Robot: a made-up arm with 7 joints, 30 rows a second.
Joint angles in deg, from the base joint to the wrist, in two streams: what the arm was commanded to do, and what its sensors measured. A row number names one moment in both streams.
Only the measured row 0 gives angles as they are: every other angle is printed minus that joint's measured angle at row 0.
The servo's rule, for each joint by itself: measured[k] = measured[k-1] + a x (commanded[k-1-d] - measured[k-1]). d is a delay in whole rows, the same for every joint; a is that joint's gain. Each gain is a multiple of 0.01, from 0.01 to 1. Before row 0 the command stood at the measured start. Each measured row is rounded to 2 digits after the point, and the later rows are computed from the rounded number. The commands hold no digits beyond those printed.
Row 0, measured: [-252.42, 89.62, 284.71, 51.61, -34.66, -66.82, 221.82]
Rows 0 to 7, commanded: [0.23, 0.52, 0.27, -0.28, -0.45, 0.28, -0.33]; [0.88, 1.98, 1.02, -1.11, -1.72, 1.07, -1.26]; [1.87, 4.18, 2.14, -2.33, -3.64, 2.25, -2.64]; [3.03, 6.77, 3.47, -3.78, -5.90, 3.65, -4.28]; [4.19, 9.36, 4.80, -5.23, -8.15, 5.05, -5.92]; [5.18, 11.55, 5.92, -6.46, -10.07, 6.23, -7.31]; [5.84, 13.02, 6.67, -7.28, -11.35, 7.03, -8.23]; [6.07, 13.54, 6.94, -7.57, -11.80, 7.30, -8.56]
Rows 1 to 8, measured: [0.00, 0.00, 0.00, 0.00, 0.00, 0.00, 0.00]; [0.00, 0.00, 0.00, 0.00, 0.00, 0.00, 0.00]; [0.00, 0.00, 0.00, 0.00, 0.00, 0.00, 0.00]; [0.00, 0.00, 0.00, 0.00, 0.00, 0.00, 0.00]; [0.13, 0.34, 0.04, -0.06, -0.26, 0.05, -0.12]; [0.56, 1.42, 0.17, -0.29, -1.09, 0.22, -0.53]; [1.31, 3.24, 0.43, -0.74, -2.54, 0.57, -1.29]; [2.29, 5.57, 0.83, -1.41, -4.46, 1.09, -2.37]
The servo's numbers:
d 4
a 0.57 0.66 0.13 0.22 0.57 0.17 0.36

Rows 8 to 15, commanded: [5.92, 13.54, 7.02, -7.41, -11.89, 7.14, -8.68]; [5.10, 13.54, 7.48, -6.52, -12.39, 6.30, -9.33]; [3.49, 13.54, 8.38, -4.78, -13.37, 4.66, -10.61]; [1.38, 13.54, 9.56, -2.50, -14.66, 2.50, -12.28]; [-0.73, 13.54, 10.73, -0.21, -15.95, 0.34, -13.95]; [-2.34, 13.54, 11.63, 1.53, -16.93, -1.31, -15.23]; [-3.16, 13.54, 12.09, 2.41, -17.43, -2.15, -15.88]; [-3.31, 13.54, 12.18, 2.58, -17.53, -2.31, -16.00]
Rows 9 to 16, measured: [3.37, 8.07, 1.35, -2.25, -6.56, 1.76, -3.65]; [4.40, 10.37, 1.94, -3.18, -8.56, 2.52, -4.97]; [5.22, 12.12, 2.55, -4.08, -10.15, 3.29, -6.14]; [5.70, 13.06, 3.12, -4.85, -11.09, 3.97, -7.01]; [5.83, 13.38, 3.63, -5.41, -11.55, 4.51, -7.61]; [5.41, 13.49, 4.13, -5.65, -12.03, 4.81, -8.23]; [4.32, 13.52, 4.68, -5.46, -12.79, 4.78, -9.09]; [2.64, 13.53, 5.31, -4.81, -13.86, 4.39, -10.24]
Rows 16 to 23, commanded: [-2.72, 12.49, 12.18, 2.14, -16.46, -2.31, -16.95]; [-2.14, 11.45, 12.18, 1.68, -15.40, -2.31, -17.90]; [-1.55, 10.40, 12.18, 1.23, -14.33, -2.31, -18.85]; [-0.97, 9.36, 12.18, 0.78, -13.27, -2.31, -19.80]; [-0.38, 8.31, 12.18, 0.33, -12.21, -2.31, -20.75]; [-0.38, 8.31, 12.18, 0.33, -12.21, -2.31, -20.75]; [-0.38, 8.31, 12.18, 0.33, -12.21, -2.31, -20.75]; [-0.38, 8.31, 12.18, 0.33, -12.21, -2.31, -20.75]
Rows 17 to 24, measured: [0.72, 13.54, 6.01, -3.80, -15.05, 3.70, -11.58]; [-1.02, 13.54, 6.74, -2.63, -16.12, 2.85, -12.89]; [-2.24, 13.54, 7.44, -1.52, -16.87, 2.00, -13.97]; [-2.85, 13.54, 8.06, -0.62, -17.25, 1.27, -14.70]; [-2.78, 12.85, 8.60, -0.01, -16.80, 0.66, -15.51]; [-2.42, 11.93, 9.07, 0.36, -16.00, 0.16, -16.37]; [-1.92, 10.92, 9.47, 0.55, -15.05, -0.26, -17.26]; [-1.38, 9.89, 9.82, 0.60, -14.04, -0.61, -18.17]
